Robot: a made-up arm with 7 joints. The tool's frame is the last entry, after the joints.
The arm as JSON. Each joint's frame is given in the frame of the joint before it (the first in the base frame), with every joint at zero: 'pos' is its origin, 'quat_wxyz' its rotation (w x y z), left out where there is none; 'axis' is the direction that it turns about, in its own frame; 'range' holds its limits. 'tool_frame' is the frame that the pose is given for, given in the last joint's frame.
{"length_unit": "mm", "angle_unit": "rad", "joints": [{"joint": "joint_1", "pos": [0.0, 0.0, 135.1], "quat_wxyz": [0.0, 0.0, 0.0, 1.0], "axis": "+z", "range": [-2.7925, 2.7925]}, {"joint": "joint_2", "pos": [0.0, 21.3, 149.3], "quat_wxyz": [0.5, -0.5, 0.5, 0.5], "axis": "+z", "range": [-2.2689, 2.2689]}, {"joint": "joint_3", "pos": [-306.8, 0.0, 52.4], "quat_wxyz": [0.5, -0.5, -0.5, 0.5], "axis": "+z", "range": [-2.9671, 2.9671]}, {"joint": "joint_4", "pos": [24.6, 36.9, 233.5], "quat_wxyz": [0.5, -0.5, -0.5, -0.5], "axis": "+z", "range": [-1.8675, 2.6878]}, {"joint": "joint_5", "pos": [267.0, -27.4, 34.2], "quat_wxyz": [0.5, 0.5, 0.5, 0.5], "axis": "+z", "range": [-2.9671, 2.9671]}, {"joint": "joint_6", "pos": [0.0, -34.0, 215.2], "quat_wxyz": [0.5, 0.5, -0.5, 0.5], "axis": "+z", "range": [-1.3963, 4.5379]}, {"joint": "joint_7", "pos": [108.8, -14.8, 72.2], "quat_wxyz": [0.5, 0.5, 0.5, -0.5], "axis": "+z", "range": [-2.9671, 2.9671]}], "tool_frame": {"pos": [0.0, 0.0, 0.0], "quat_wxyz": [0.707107, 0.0, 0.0, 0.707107]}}
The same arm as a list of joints. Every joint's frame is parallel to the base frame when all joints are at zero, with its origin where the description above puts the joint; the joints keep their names.
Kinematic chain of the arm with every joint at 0, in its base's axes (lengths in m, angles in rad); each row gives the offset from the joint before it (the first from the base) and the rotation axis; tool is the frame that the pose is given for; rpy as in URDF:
joint_1: xyz 0.0000 0.0000 0.1351 axis +z
joint_2: xyz 0.0000 -0.0213 0.1493 axis -y
joint_3: xyz 0.0000 -0.0524 0.3068 axis +z
joint_4: xyz 0.0246 0.0369 0.2335 axis +y
joint_5: xyz -0.0274 0.0342 0.2670 axis +z
joint_6: xyz 0.0000 -0.0340 0.2152 axis -y
joint_7: xyz 0.0148 -0.0722 0.1088 axis +x
tool: xyz 0.0000 0.0000 0.0000 rpy 3.1416 -1.5708 0.0000
Joint limits (rad, base to tool): -2.7925..2.7925 -2.2689..2.2689 -2.9671..2.9671 -1.8675..2.6878 -2.9671..2.9671 -1.3963..4.5379 -2.9671..2.9671

